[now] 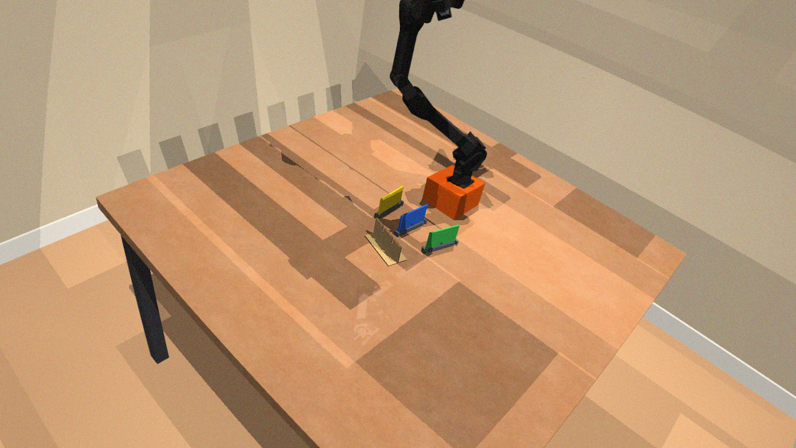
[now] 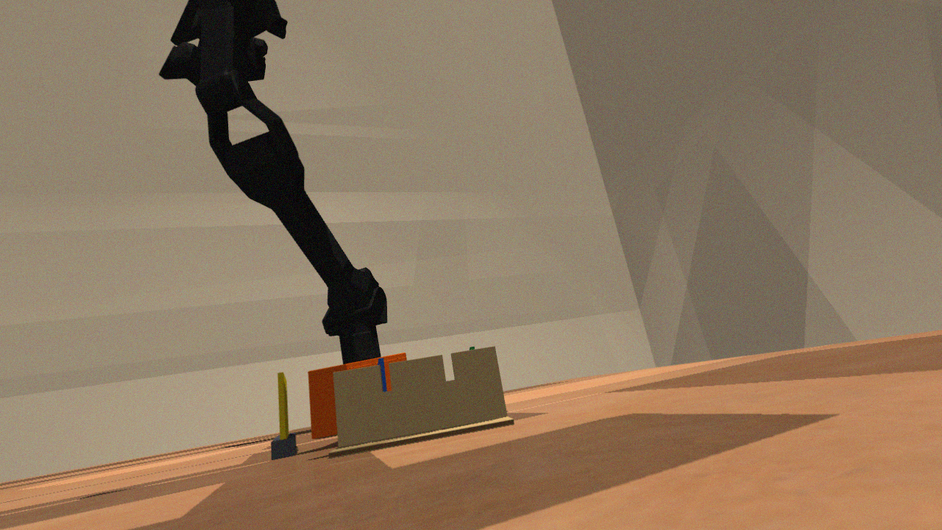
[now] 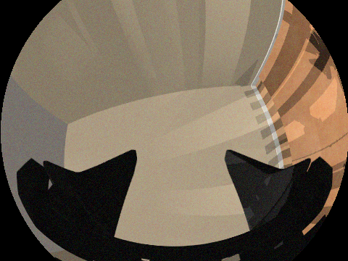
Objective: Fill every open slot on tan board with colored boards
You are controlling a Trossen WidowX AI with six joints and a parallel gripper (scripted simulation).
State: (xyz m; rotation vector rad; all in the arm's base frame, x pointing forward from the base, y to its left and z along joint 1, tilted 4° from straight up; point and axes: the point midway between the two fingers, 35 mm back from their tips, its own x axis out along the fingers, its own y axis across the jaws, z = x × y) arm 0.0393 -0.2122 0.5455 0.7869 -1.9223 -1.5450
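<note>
Right now my gripper tip is 200 mm short of the yellow board, 160 mm to the right of it and 590 mm above it. The rest, counted from my gripper tip: tan board (340 mm ahead, 260 mm to the left, 590 mm below); then blue board (220 mm ahead, 250 mm to the left, 590 mm below); then green board (220 mm ahead, 360 mm to the left, 590 mm below).
</note>
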